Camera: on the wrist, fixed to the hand. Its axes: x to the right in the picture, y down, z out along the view.
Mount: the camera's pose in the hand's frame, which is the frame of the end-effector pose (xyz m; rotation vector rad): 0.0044 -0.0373 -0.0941 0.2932 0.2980 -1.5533
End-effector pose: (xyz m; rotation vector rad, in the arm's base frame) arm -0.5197 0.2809 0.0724 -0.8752 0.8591 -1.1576
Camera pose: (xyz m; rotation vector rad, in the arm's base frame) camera -0.6183 0.2583 0.0671 -1.1134 0.0464 -2.7114
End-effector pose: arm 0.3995 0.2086 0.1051 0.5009 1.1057 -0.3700
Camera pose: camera 0.3112 0.2297 0.0601 -0.1775 1.5777 -1.8665
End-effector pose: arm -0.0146 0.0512 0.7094 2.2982 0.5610 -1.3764
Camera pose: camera 0.0363 0.1328 0.7414 -1.3626 -1.7548 1.0371
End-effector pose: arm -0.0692 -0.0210 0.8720 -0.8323 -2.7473 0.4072
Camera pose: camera -0.0626 -0.0301 0.9727 1.1792 -2.1207 0.2550
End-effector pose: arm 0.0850 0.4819 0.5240 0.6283 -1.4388 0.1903
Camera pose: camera 0.1848 0.4978 0.5172 1.6870 -0.3414 -0.7134
